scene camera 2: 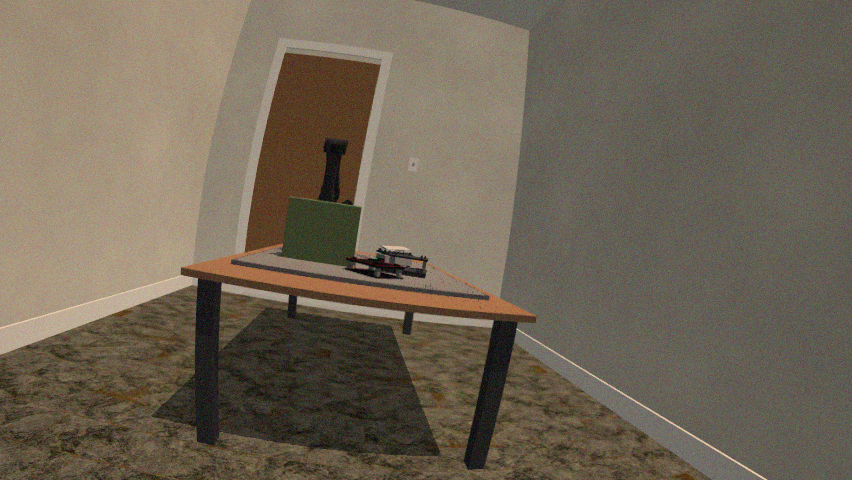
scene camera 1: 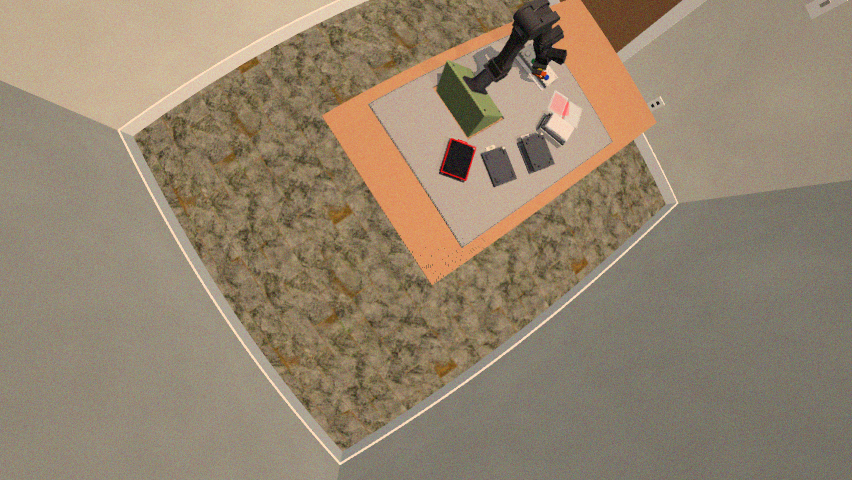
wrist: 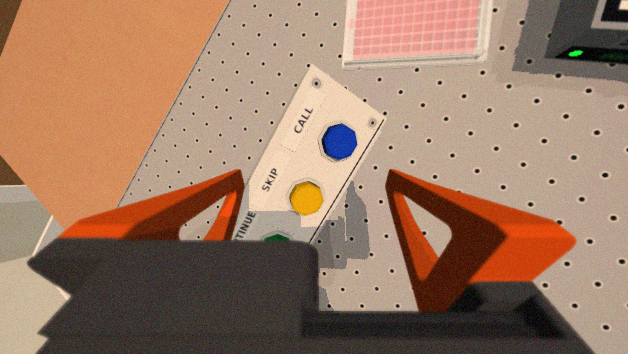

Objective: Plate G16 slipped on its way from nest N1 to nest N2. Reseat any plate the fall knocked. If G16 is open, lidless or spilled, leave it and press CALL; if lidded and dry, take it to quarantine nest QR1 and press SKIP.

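Places are measured from the arm's base along level axes (x ahead, y right, z down), in centimetres.
Where they show: gripper, between the fingertips: (scene camera 1: 545, 70) (wrist: 314, 177); arm's base, origin of its link: (scene camera 2: 319, 225) (scene camera 1: 475, 86).
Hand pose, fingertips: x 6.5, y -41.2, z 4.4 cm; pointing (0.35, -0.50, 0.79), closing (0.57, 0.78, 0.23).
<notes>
Things, the pixels of their top centre, and the offset from my fingertips. "*": a spot on its surface instead.
- white button panel, centre of its top: (wrist: 256, 213) (scene camera 1: 542, 61) dx -4.8, dy -2.1, dz +0.4 cm
- blue CALL button, centre of its top: (wrist: 336, 139) dx +2.9, dy -0.6, dz +1.4 cm
- yellow SKIP button, centre of its top: (wrist: 302, 199) dx -2.1, dy -0.1, dz +1.4 cm
- green button, centre of its top: (wrist: 270, 254) dx -7.0, dy +0.4, dz +1.4 cm
- clear plate with pink wells, centre of its top: (wrist: 414, 13) (scene camera 1: 558, 103) dx +16.6, dy -2.7, dz +7.4 cm
- dark nest with a green light, a spot on its surface: (wrist: 562, 35) * dx +19.7, dy +8.1, dz +7.1 cm
- white plate, centre of its top: (scene camera 2: 396, 246) (scene camera 1: 561, 125) dx +27.5, dy +9.6, dz +0.3 cm
- red-rimmed nest, centre of its top: (scene camera 2: 375, 260) (scene camera 1: 459, 158) dx +15.7, dy +62.3, dz +4.2 cm
My gripper (wrist: 314, 177) (scene camera 1: 541, 72) is open and empty above the white button panel (wrist: 280, 160). The blue CALL button (wrist: 340, 142) lies just ahead between the fingertips' lines, and the yellow SKIP button (wrist: 306, 198) shows between the fingers. A green button (wrist: 276, 237) is partly hidden by the gripper body. A clear plate with pink wells (wrist: 415, 30) (scene camera 1: 558, 103) lies on the pegboard with no lid on it. Beside it lies a pale clear panel, probably its lid (scene camera 1: 574, 114), with pink liquid between them in scene camera 1. Plate labels are unreadable.
A dark nest with a green light (wrist: 562, 35) holds a white plate (scene camera 1: 560, 128) (scene camera 2: 395, 248). Two dark nests (scene camera 1: 498, 165) (scene camera 1: 535, 152) and a red-rimmed nest (scene camera 1: 457, 159) stand along the board. A green block (scene camera 1: 468, 101) (scene camera 2: 321, 229) stands by the arm base.
</notes>
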